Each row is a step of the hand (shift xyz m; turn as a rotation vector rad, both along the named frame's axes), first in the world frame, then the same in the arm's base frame.
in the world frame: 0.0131 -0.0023 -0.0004 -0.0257 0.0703 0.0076
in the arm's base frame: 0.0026 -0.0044 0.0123 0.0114 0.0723 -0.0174
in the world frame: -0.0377 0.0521 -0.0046 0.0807 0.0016 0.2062
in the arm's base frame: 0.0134 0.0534 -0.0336 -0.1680 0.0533 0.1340
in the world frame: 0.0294 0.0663 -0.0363 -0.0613 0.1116 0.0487
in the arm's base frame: 0.0628 0.0458 0.0231 -0.0199 0.1296 -0.0372
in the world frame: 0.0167 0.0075 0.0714 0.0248 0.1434 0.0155
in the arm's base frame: -0.0584 0.0268 0.0361 0.0413 0.1350 0.0386
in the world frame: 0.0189 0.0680 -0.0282 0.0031 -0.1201 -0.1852
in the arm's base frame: 0.0536 0.0517 0.0154 0.1275 -0.1711 -0.0566
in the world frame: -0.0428 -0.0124 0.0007 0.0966 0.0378 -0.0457
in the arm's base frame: -0.0149 -0.0045 -0.0418 0.0771 0.0053 0.0829
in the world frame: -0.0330 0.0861 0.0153 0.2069 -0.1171 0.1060
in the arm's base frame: 0.0082 0.0907 -0.0211 -0.0886 -0.1096 0.2188
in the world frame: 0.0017 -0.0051 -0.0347 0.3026 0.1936 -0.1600
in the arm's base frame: 0.0302 -0.0160 -0.0083 0.2830 0.0818 0.2606
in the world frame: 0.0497 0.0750 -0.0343 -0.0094 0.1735 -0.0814
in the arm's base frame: 0.0687 0.0513 0.0438 0.1318 0.1382 -0.0185
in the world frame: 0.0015 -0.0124 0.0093 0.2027 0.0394 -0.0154
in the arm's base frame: -0.0124 -0.0089 0.0031 0.0749 -0.0008 0.1930
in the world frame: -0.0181 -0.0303 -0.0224 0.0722 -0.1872 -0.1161
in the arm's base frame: 0.0057 -0.0325 -0.0257 0.0576 -0.2233 0.0236
